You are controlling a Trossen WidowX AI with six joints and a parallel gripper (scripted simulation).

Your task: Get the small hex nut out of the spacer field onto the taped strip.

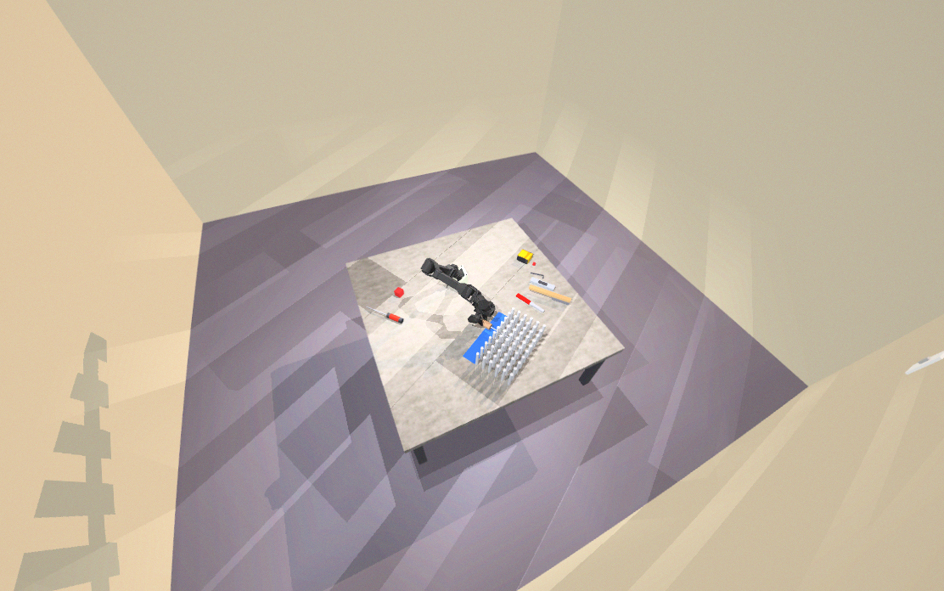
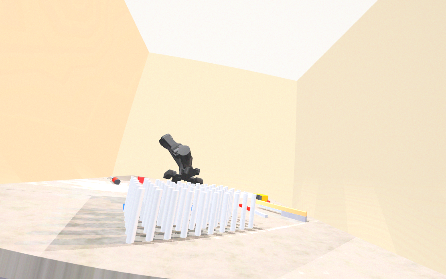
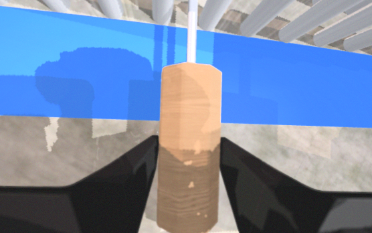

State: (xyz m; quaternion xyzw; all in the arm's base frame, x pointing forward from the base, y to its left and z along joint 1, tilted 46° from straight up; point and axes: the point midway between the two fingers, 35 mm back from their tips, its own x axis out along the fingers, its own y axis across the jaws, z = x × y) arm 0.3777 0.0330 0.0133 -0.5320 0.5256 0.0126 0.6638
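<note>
The blue taped strip lies 70 mm ahead of my gripper tip and 30 mm below it. Round my gripper tip: red-handled tool (340 mm to the left, 70 mm behind, 30 mm below); tool with pale metal rod (80 mm ahead, 60 mm to the left); grey tool (480 mm to the left, 190 mm behind, 20 mm below).
</note>
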